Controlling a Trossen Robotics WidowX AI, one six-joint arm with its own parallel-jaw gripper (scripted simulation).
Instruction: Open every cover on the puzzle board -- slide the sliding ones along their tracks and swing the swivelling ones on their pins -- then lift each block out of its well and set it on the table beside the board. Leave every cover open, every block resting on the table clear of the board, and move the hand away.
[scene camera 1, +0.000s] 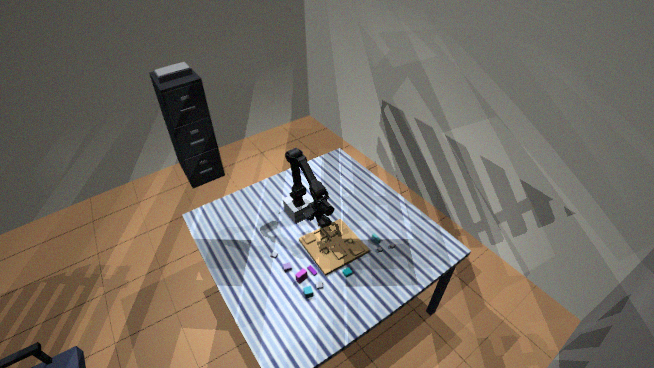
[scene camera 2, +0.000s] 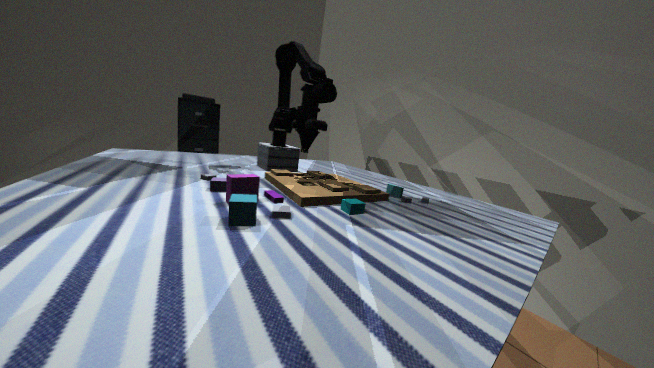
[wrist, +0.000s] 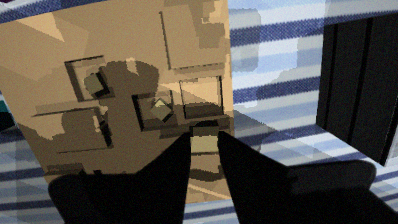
I see my gripper (scene camera 2: 304, 150) and a tan puzzle board (scene camera 2: 292, 186).
My gripper also shows in the wrist view (wrist: 204, 137). The tan puzzle board is seen too in scene camera 1 (scene camera 1: 328, 263) and in the wrist view (wrist: 53, 53).
